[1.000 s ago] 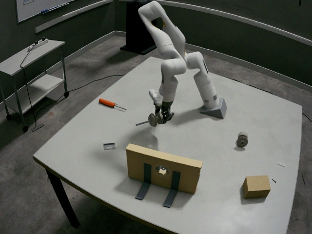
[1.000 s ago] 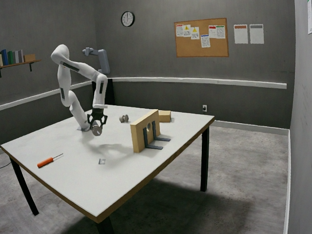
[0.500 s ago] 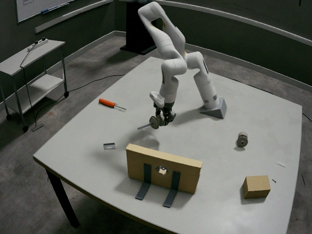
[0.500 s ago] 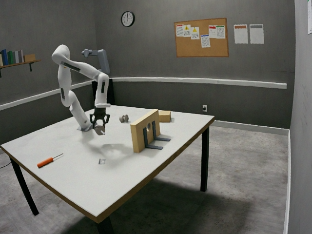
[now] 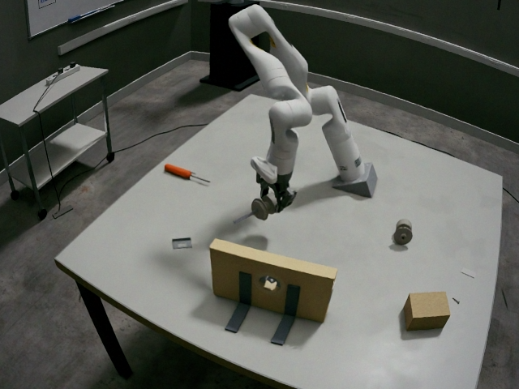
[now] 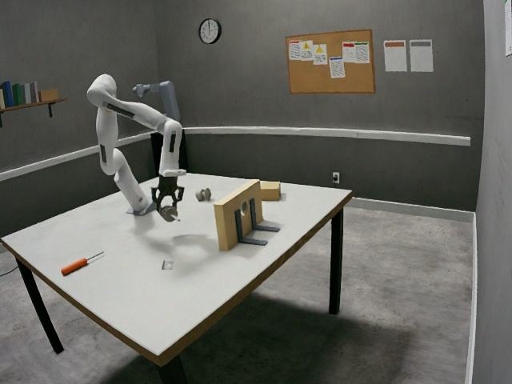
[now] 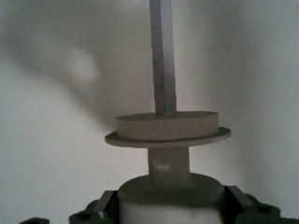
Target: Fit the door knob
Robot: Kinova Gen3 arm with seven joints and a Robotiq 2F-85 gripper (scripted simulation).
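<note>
The board is 250 mm ahead of my hand, 150 mm to the left of it and 20 mm below it. Also, from my hand: wooden block (100 mm ahead, 560 mm to the left, 80 mm below).
</note>
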